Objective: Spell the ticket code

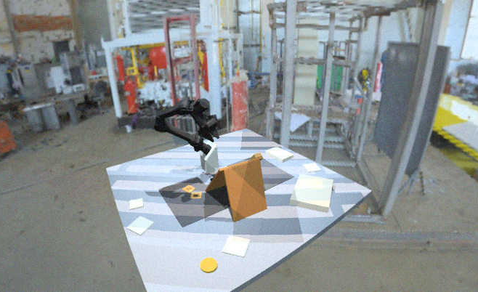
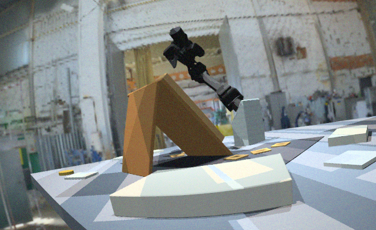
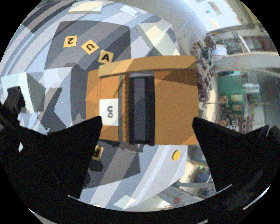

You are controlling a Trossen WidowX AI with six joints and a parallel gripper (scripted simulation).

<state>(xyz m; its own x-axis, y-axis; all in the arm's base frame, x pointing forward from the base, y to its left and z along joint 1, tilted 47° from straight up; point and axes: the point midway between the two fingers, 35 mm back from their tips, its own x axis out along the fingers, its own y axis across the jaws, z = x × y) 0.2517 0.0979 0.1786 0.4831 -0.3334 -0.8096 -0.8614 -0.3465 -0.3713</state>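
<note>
Now: the yellow letter tile 4 cm behind my gripper tip, 27 cm to the left of it and 31 cm below it. Round my gripper tip: dark mat: 6 cm behind, 6 cm to the left, 32 cm below; then white ticket: 4 cm ahead, 1 cm to the left, 24 cm below; then cream box: 34 cm ahead, 43 cm to the left, 30 cm below.
</note>
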